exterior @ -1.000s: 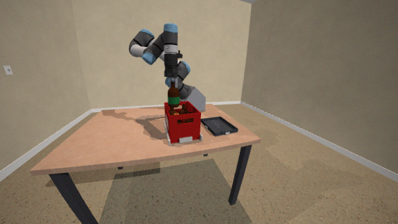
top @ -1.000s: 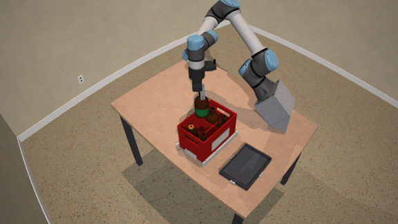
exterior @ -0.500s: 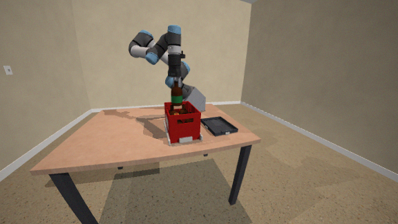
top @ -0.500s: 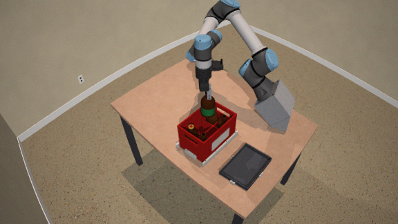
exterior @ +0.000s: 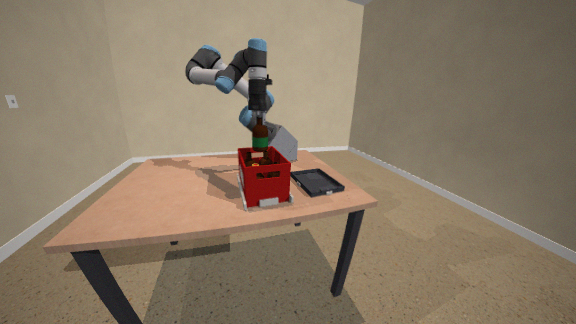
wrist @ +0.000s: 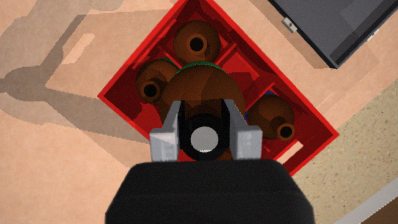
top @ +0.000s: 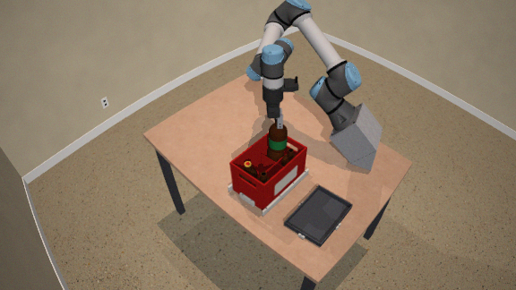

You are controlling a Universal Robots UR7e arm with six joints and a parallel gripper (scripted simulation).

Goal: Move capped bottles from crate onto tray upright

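My hand is 60 mm above the white-capped bottle. The rest, counted from my hand: dark tray (50 mm ahead, 280 mm to the left, 310 mm below); red crate (50 mm ahead, 10 mm to the right, 240 mm below).
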